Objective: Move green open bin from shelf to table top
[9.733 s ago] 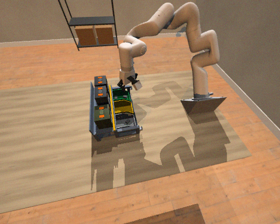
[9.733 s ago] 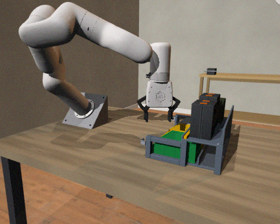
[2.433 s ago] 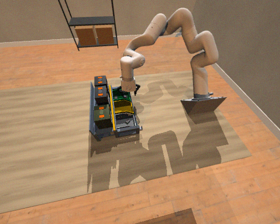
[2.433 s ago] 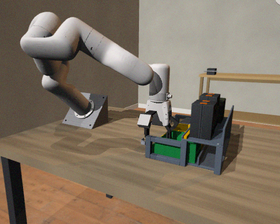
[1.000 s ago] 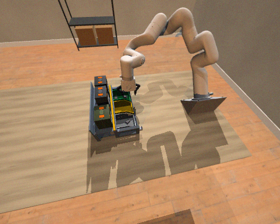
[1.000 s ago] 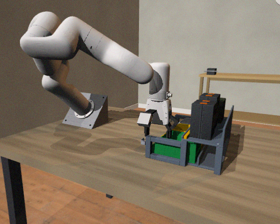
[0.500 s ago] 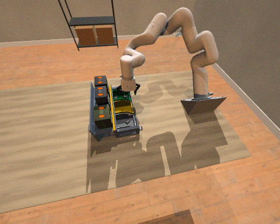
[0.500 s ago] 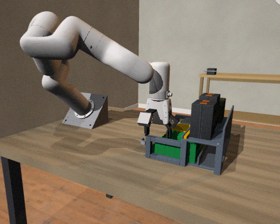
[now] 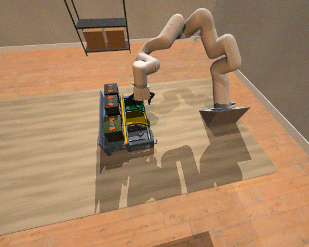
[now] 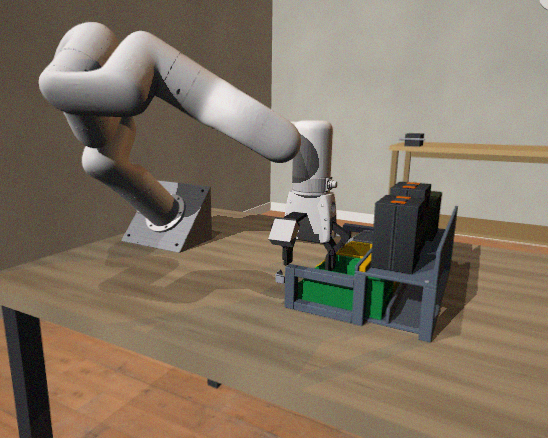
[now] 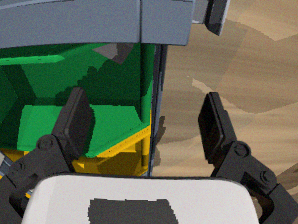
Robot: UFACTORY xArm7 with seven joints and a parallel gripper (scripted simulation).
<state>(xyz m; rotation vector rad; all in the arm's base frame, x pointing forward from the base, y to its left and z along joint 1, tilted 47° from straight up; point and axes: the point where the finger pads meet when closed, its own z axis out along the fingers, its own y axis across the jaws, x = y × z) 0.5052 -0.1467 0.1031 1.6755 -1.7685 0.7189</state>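
Now: the green open bin 80 mm ahead of my hand and 30 mm below it. From my hand the other things lie so: yellow bin 80 mm ahead, 110 mm to the left, 30 mm below; grey bin 90 mm ahead, 220 mm to the left, 30 mm below.
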